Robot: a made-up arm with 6 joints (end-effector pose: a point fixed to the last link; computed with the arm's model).
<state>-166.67 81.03 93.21 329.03 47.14 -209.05</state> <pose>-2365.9 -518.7 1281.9 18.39 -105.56 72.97</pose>
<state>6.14 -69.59 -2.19 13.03 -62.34 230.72</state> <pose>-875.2 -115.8 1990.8 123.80 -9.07 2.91</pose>
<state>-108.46 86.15 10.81 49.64 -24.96 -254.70</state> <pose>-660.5 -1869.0 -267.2 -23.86 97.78 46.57</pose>
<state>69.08 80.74 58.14 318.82 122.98 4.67</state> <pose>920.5 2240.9 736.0 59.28 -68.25 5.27</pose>
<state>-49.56 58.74 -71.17 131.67 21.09 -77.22</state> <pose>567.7 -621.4 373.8 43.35 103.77 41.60</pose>
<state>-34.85 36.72 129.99 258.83 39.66 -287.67</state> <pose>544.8 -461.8 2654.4 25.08 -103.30 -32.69</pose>
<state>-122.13 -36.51 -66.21 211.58 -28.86 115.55</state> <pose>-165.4 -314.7 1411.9 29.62 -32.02 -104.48</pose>
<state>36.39 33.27 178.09 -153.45 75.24 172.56</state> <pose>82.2 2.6 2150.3 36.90 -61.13 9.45</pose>
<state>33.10 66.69 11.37 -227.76 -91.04 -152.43</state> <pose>1878.9 1129.4 534.7 -4.46 -23.11 -20.43</pose>
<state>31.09 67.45 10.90 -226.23 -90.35 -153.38</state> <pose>1913.7 1062.9 501.6 -5.08 -22.30 -20.38</pose>
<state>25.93 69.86 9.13 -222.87 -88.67 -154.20</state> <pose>1982.6 882.3 393.6 -8.51 -18.64 -21.01</pose>
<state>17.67 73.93 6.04 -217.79 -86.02 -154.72</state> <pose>2040.2 580.6 214.1 -13.87 -11.11 -22.46</pose>
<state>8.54 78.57 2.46 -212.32 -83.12 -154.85</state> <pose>2027.4 246.5 18.4 -18.49 -1.11 -24.20</pose>
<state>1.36 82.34 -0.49 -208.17 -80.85 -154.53</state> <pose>1961.1 -3.8 -131.3 -21.04 7.83 -25.58</pose>
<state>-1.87 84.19 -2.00 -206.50 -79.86 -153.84</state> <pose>1911.8 -109.9 -201.2 -22.28 12.47 -26.22</pose>
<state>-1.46 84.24 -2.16 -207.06 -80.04 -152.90</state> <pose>1908.9 -97.1 -203.5 -23.24 12.76 -26.28</pose>
